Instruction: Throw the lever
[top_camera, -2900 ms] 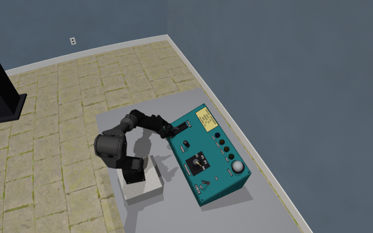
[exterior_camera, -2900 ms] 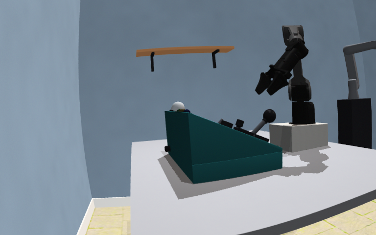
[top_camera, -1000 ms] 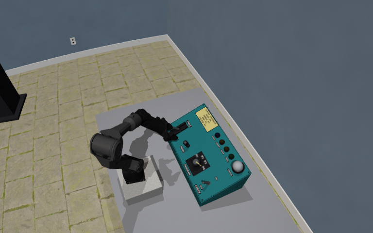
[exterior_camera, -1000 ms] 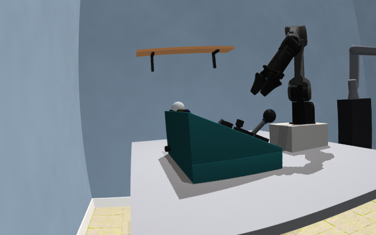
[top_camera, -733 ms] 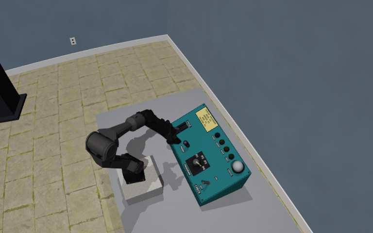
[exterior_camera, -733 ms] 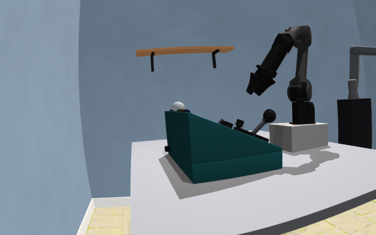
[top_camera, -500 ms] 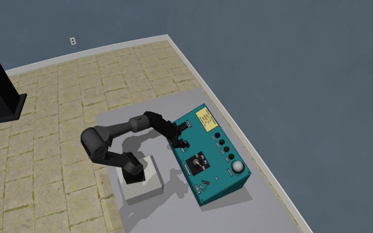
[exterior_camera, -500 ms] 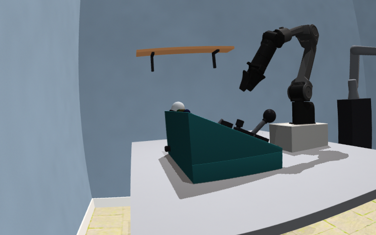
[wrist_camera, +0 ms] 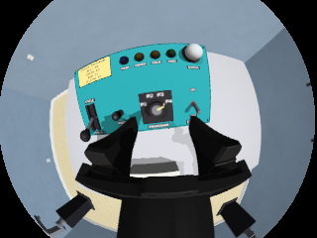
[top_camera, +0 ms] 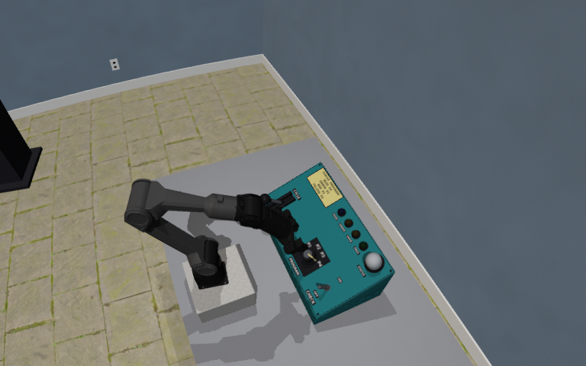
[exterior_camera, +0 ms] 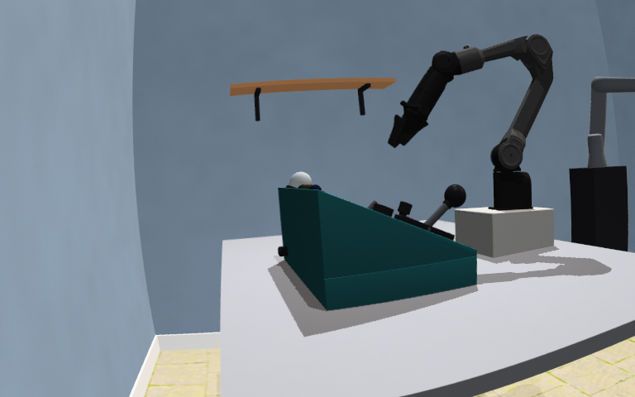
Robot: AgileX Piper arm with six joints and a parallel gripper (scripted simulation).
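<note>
The rotary selector is 150 mm below my hand, 50 mm ahead of it and 10 mm to the left of it. The rest, counted from my hand: toggle switch: 150 mm below, 100 mm to the right, 60 mm ahead; mode knob: 140 mm to the left, 140 mm below, 30 mm ahead; teal sloped console: 170 mm below, 80 mm to the left, 70 mm ahead.
</note>
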